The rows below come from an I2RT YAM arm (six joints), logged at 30 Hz.
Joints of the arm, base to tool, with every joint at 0 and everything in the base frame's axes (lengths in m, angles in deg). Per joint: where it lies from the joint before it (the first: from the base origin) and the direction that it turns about. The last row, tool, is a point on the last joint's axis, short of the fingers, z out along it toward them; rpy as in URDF.
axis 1: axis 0 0 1 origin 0 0 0.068
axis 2: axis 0 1 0 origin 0.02 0.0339 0.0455
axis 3: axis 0 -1 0 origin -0.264 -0.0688 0
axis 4: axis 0 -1 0 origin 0.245 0.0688 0.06
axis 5: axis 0 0 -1 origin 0.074 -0.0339 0.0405
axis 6: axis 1 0 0 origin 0.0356 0 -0.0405
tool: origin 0 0 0 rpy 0 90 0
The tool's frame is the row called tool.
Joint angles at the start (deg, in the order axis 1, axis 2, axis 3, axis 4, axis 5, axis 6):
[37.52, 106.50, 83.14, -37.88, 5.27, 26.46]
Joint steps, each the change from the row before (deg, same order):
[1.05, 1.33, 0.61, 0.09, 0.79, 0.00]
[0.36, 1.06, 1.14, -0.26, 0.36, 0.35]
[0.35, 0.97, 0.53, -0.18, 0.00, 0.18]
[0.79, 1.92, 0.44, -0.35, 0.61, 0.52]
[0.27, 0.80, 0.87, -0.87, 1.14, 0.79]
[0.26, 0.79, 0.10, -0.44, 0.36, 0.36]
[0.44, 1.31, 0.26, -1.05, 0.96, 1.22]
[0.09, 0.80, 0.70, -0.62, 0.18, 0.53]
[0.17, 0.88, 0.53, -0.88, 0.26, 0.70]
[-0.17, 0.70, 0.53, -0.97, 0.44, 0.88]
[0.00, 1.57, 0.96, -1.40, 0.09, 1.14]
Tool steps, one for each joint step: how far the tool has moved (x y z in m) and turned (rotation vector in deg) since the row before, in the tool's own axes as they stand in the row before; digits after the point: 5 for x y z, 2 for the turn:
[0.00235, 0.00715, 0.00616, 0.50, 0.35, -0.98]
[-0.00173, 0.00382, 0.00299, 0.24, 0.04, 0.01]
[0.00077, 0.00299, 0.00450, 0.12, 0.59, -0.20]
[0.00445, 0.00510, 0.01092, 1.02, 1.42, -0.40]
[-0.00032, 0.00189, 0.00221, 1.26, 0.19, 0.44]
[0.00246, 0.00136, 0.00478, 0.74, 0.83, -0.04]
[0.00415, 0.00202, 0.00753, 1.67, 1.37, 0.49]
[-0.00028, 0.00135, 0.00288, 0.48, 0.53, 0.33]
[0.00126, 0.00131, 0.00393, 0.78, 0.92, 0.33]
[-0.00019, -0.00104, 0.00309, 1.02, 0.72, 0.84]
[0.00092, 0.00093, 0.00728, 1.14, 1.62, 0.78]

